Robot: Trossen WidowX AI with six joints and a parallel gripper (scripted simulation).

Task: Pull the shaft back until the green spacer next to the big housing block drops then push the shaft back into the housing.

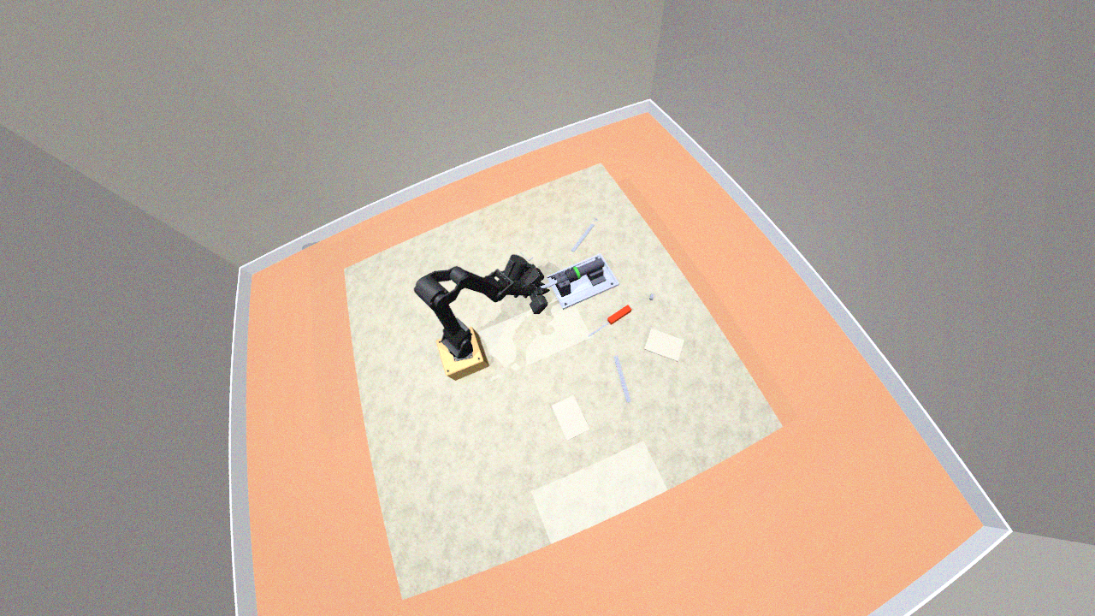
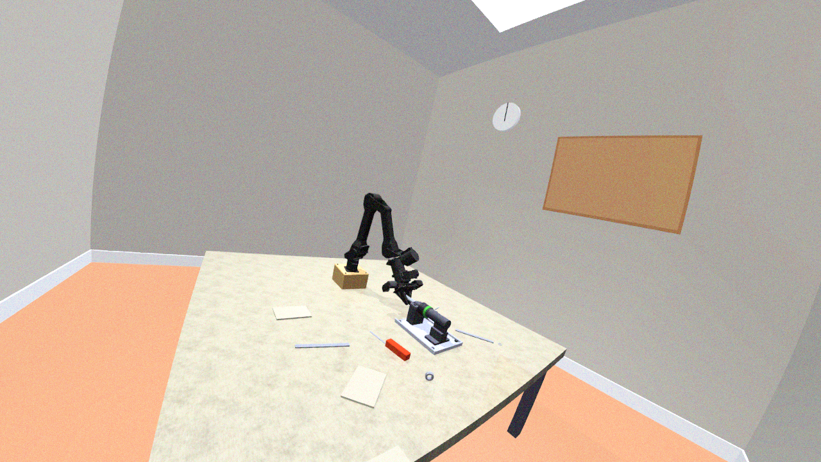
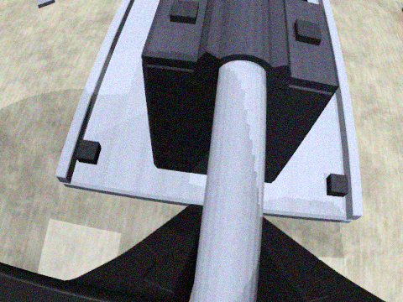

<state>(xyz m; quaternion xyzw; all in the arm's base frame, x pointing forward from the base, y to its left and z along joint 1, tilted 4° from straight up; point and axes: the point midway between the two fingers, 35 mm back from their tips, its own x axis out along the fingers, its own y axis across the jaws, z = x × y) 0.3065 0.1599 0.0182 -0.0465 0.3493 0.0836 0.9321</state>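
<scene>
Right now my gripper tip is 6 cm short of the grey shaft, 1 cm to the right of it and 2 cm below it. The rest, counted from my gripper tip: fixture: 14 cm ahead, 3 cm to the left, 1 cm below; green spacer: 11 cm ahead, 2 cm to the left, 2 cm above.
</scene>
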